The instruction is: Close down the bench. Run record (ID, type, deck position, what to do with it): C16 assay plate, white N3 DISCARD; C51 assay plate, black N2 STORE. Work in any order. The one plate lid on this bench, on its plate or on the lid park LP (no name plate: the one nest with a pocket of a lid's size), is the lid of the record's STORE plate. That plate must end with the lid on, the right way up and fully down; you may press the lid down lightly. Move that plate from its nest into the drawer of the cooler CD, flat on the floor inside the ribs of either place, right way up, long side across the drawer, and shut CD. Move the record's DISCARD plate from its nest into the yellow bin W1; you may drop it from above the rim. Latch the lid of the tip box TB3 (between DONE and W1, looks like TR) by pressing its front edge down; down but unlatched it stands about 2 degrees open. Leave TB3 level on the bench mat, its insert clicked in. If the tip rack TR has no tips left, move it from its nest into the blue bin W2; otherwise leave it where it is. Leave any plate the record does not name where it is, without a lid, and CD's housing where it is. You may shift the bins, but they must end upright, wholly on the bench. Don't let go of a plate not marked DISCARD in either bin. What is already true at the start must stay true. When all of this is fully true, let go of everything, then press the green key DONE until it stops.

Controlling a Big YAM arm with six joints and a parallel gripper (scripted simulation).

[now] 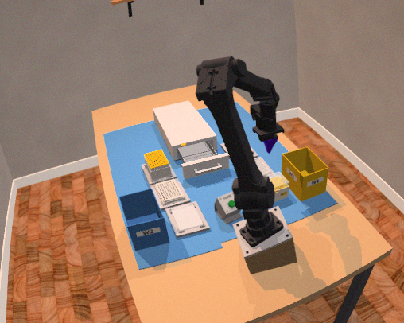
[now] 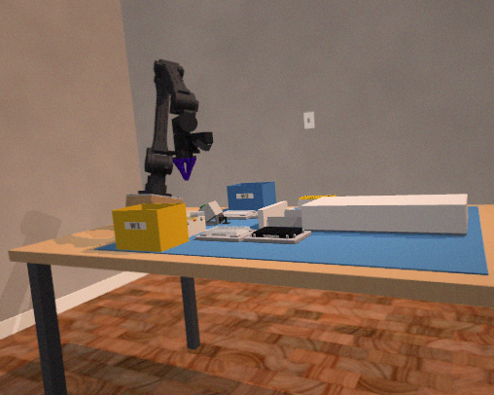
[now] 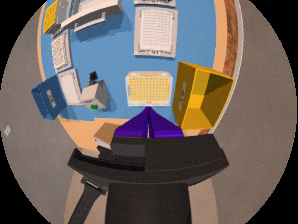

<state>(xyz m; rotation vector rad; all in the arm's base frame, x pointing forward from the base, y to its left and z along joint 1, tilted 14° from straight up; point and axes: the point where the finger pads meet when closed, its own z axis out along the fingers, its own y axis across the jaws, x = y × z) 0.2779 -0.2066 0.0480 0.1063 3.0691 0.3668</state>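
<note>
My gripper is now 13 cm above the tip box lid and 2 cm past it. The rest, counted from my hand: tip box TB3: 15 cm below, 2 cm behind; yellow bin W1: 16 cm to the right, 15 cm below, 4 cm behind; green key DONE: 19 cm to the left, 13 cm below, 6 cm behind.
</note>
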